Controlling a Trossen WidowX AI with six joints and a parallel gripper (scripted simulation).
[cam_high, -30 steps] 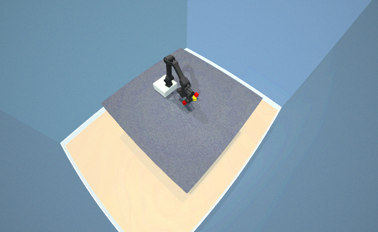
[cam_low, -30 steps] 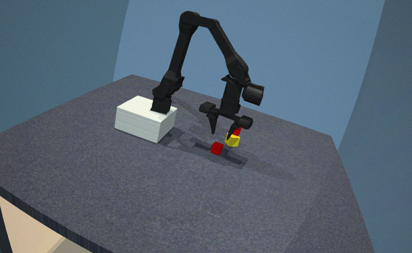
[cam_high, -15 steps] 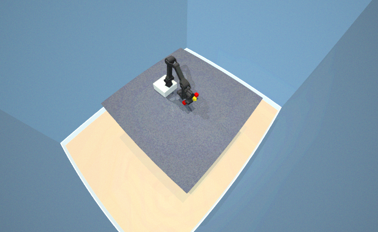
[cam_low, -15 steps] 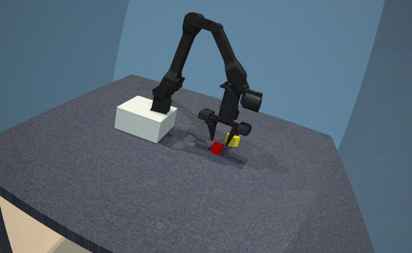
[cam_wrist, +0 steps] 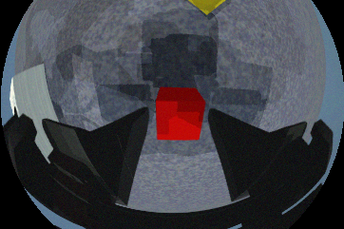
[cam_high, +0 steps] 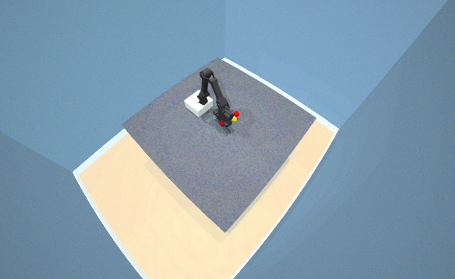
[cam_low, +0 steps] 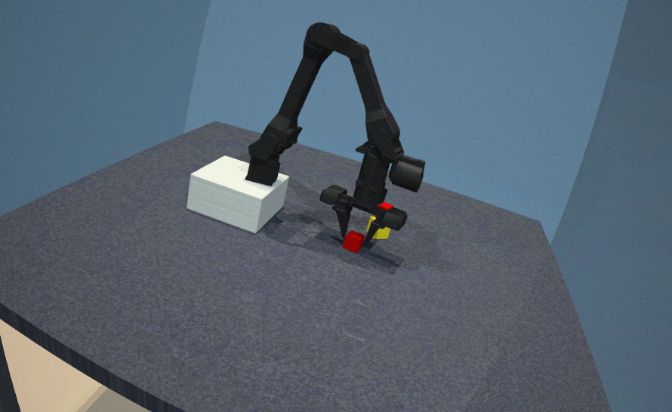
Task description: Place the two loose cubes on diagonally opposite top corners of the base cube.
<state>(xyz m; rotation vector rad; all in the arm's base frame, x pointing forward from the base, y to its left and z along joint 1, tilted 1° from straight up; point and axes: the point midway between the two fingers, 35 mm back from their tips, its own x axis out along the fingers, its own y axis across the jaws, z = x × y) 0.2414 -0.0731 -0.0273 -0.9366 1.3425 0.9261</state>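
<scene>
Now: gripper tip 120 mm to the right of the red cube, 70 mm short of it and 40 mm below it.
</scene>
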